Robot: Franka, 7 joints.
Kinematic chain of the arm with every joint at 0, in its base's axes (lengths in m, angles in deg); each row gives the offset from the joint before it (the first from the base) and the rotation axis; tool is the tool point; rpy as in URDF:
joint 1: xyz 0 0 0.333 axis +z
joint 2: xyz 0 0 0 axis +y
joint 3: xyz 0 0 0.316 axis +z
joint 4: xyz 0.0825 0 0 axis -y
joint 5: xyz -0.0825 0 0.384 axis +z
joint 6: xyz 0 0 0 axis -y
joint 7: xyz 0.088 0 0 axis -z
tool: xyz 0 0 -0.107 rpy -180 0 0
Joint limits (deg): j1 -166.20..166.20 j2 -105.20..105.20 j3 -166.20..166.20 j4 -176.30..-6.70 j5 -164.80..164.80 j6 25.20..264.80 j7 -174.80..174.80
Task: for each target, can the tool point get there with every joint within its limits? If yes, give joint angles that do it. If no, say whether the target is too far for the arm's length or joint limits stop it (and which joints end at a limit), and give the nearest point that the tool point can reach.
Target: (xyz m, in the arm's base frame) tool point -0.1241 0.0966 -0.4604
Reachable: no: joint limits stop it (at a limit: joint 2) | nearest point -0.1414 0.1101 -0.3505 | short by 0.112 m
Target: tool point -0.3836 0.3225 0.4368
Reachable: yes | joints 84.49 0.70 46.75 -116.55 -137.96 196.37 8.56
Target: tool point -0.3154 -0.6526 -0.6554
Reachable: no: too far | nearest point -0.2323 -0.4806 -0.2980 | short by 0.405 m
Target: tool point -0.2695 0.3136 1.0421
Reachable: yes | joints -101.89 -28.91 -54.59 -41.66 -95.95 99.71 9.84
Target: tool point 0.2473 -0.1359 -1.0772
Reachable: no: too far | nearest point 0.2479 -0.1362 -0.3608 | short by 0.716 m
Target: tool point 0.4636 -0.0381 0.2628
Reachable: yes | joints 112.82 -20.87 -128.96 -148.26 133.85 83.58 44.26
